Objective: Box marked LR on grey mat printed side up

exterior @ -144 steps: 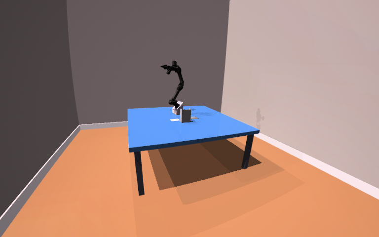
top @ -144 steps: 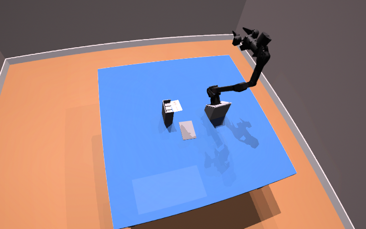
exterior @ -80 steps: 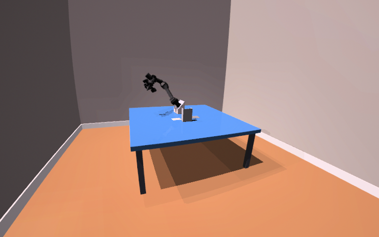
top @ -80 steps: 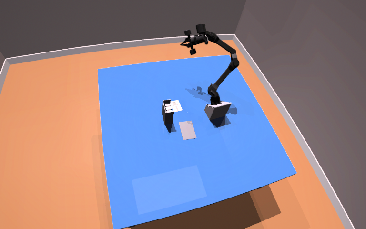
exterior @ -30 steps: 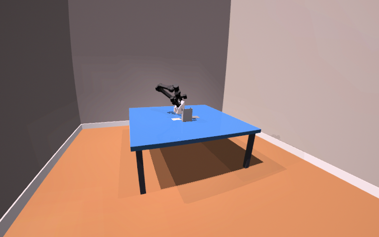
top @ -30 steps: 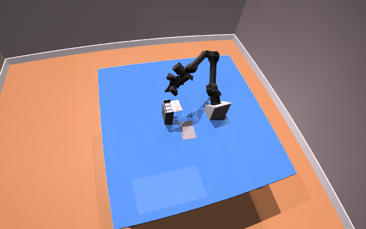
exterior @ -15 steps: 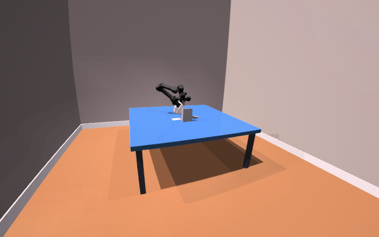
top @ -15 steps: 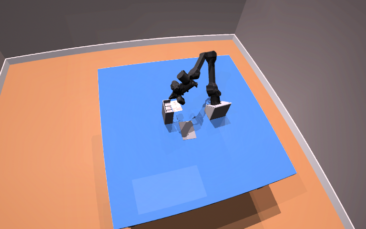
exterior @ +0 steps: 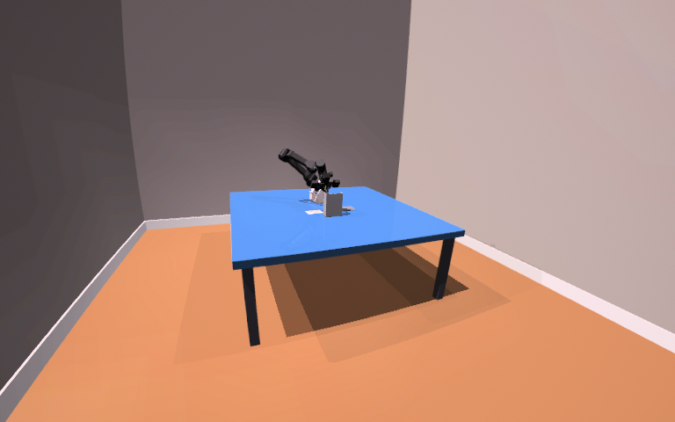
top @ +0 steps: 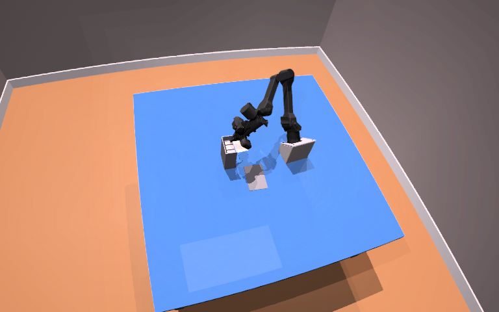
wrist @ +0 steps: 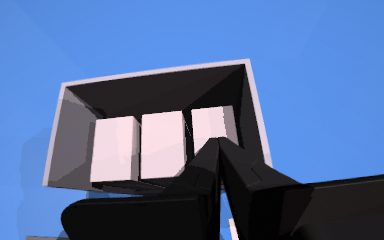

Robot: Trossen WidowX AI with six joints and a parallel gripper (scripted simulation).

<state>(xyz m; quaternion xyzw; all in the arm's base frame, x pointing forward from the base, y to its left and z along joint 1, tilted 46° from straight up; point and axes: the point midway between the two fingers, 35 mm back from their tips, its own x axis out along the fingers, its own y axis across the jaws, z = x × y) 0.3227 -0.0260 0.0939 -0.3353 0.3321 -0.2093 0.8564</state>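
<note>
The white box is 10 mm ahead of my gripper tip, 10 mm to the right of it and 70 mm below it. From my gripper tip the other things lie so: flat white piece 90 mm behind, 50 mm to the right, 130 mm below; grey mat 90 mm behind, 180 mm to the left, 130 mm below.
</note>
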